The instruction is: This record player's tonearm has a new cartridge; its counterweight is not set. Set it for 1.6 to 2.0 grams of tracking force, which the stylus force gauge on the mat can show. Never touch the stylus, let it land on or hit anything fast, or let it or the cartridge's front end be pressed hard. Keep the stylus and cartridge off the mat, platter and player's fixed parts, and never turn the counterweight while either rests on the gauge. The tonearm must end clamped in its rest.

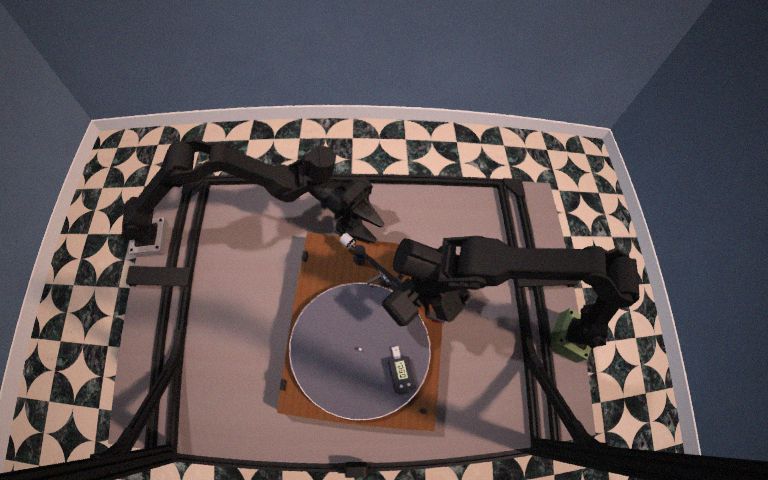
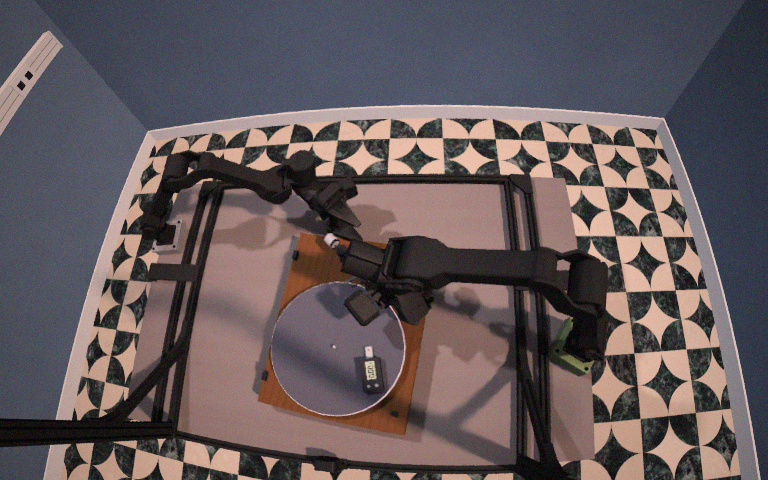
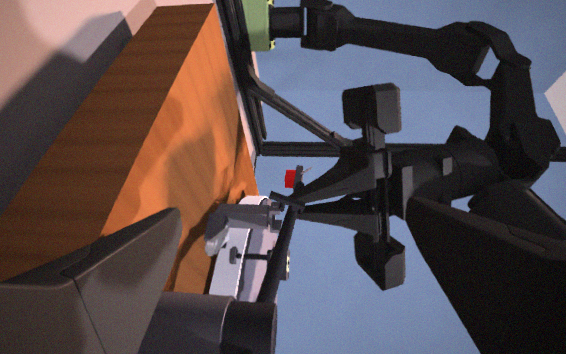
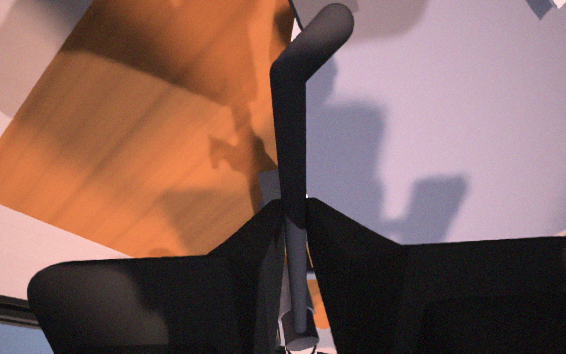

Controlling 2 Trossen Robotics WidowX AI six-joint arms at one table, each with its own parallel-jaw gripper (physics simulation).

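Places are measured from the left arm's base along level axes (x ahead, y left, z up), in metres.
Pixels of known places: left gripper, between the fingertips: (image 1: 379,234) (image 2: 360,234) (image 3: 294,213); right gripper, between the fingertips: (image 1: 405,290) (image 2: 382,291) (image 3: 288,207) (image 4: 293,209); left arm's base, origin of its link: (image 1: 146,235) (image 2: 166,235); right arm's base, origin of its link: (image 1: 578,333) (image 2: 579,344) (image 3: 271,23).
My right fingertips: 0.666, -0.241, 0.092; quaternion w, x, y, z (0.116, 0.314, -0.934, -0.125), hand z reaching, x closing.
Observation:
For each thing: its top centre in the pictures, then the offset to it from my right fingertips, as dx, dy, dz.
- force gauge, centre of its top: (image 3: 288,264) (image 2: 370,368) (image 1: 400,367) -0.033, -0.162, -0.008
- platter with its mat, centre of its top: (image 1: 360,349) (image 2: 334,347) -0.110, -0.111, -0.028
The tonearm (image 1: 374,266) (image 3: 283,245) (image 4: 291,145) runs from its pivot, headshell toward the platter edge; its red cartridge (image 3: 290,178) is beyond the right fingertips. My right gripper (image 3: 288,207) (image 4: 293,209) is shut on the tonearm tube. The grey arm rest (image 3: 243,215) stands close beside the tube; whether the tube sits in its clip is unclear. The counterweight (image 1: 347,241) (image 2: 331,241) (image 3: 195,325) is at the rear end. My left gripper (image 1: 378,232) (image 2: 359,231) is open and empty, just behind the counterweight. The force gauge (image 1: 401,373) (image 2: 370,373) lies on the mat, its display lit.
The platter with its mat (image 1: 322,367) (image 2: 311,379) (image 4: 475,110) fills most of the wooden plinth (image 1: 322,260) (image 2: 311,261) (image 3: 100,130) (image 4: 115,130). The right arm (image 1: 498,263) (image 2: 475,263) reaches over the plinth's right side, and the left arm comes in behind it.

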